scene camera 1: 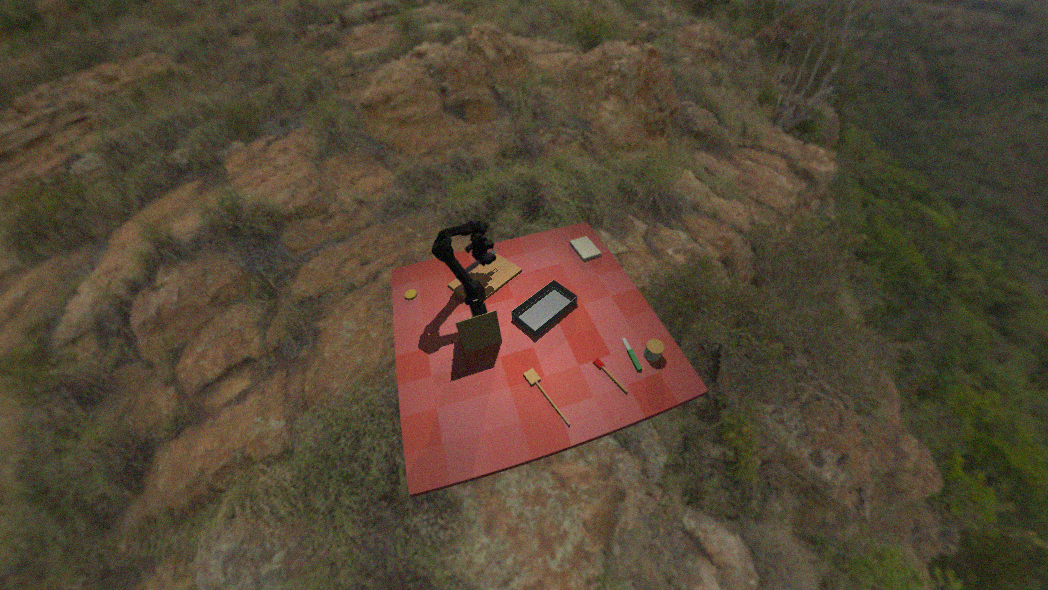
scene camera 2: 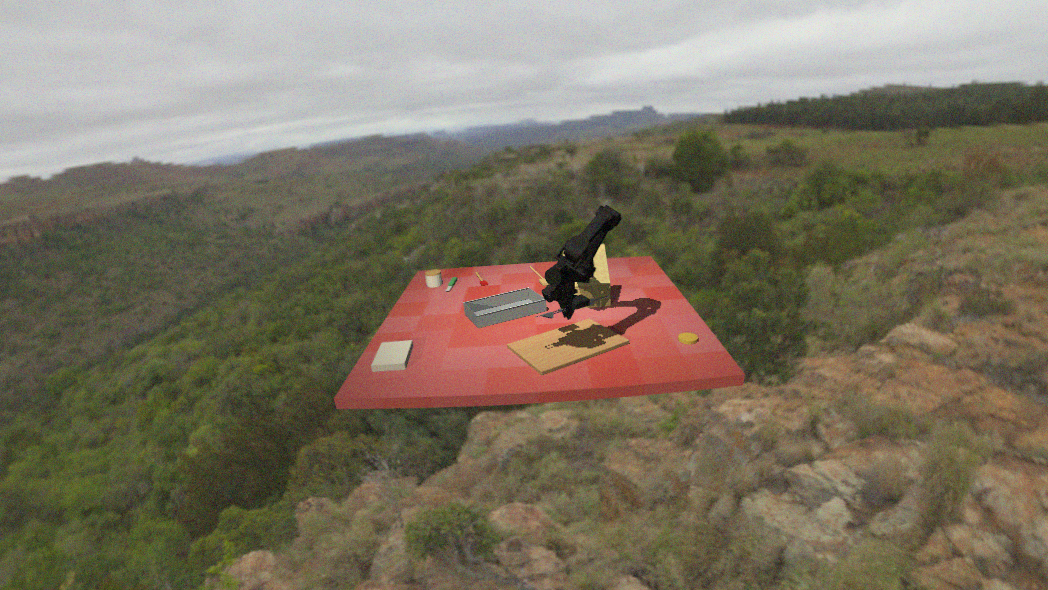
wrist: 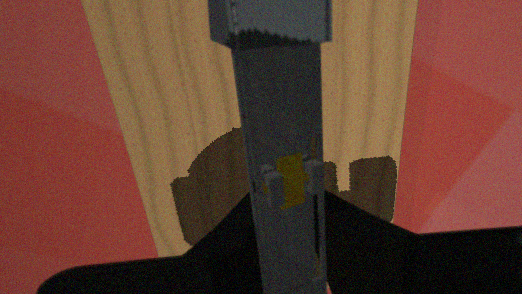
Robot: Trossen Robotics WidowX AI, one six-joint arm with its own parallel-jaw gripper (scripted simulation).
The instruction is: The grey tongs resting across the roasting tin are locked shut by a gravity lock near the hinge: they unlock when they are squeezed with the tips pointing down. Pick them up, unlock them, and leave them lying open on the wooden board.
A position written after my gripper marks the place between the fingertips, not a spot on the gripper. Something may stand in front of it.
Note:
I see my gripper (scene camera 2: 567,318), a yellow lock piece (wrist: 291,167), a wooden board (scene camera 2: 547,352) and a roasting tin (scene camera 2: 482,312).
My gripper is seen too in the wrist view (wrist: 281,191). The wooden board also shows in scene camera 1 (scene camera 1: 493,276) and in the wrist view (wrist: 173,88). The roasting tin also shows in scene camera 1 (scene camera 1: 542,309).

